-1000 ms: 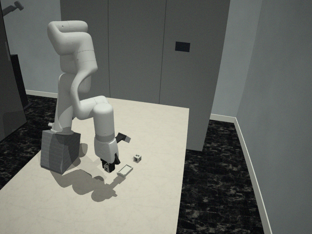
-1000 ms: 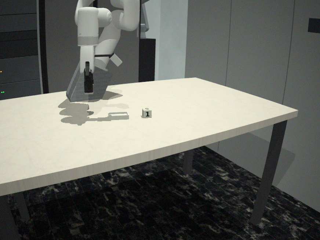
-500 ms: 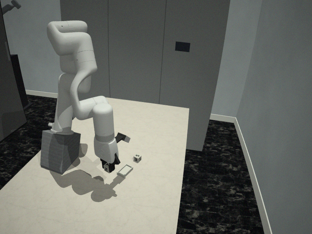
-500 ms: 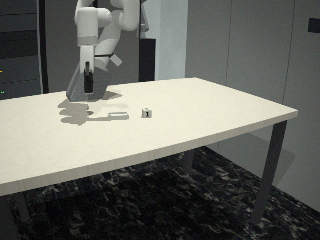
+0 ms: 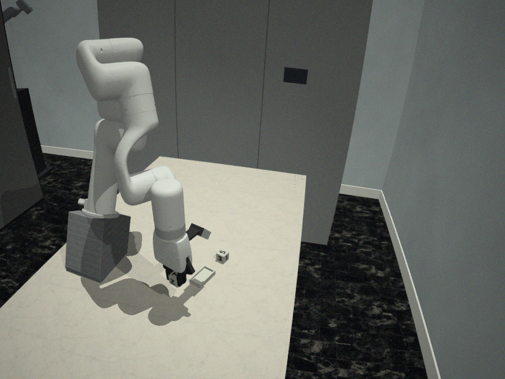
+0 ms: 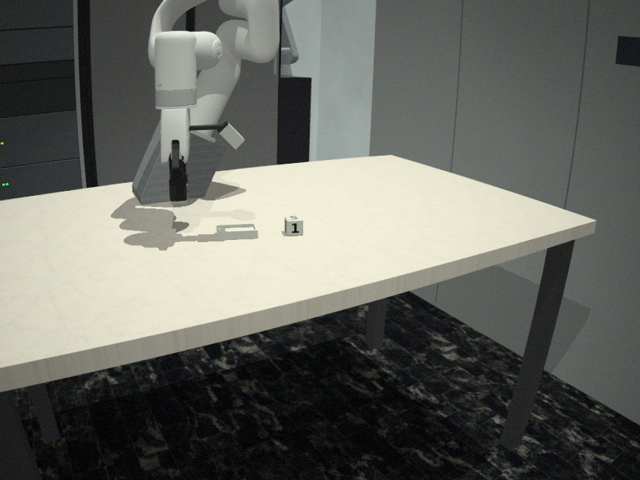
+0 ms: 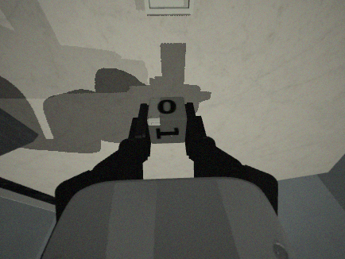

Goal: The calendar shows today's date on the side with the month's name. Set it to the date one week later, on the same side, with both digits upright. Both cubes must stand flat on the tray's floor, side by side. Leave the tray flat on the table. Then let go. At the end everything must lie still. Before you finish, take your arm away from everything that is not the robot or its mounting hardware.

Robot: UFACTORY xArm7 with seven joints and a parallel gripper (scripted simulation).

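The tray lies 50 mm ahead of my hand, 90 mm to the left of it and 90 mm below it. From my hand the other things lie so: digit cube: 10 mm below.
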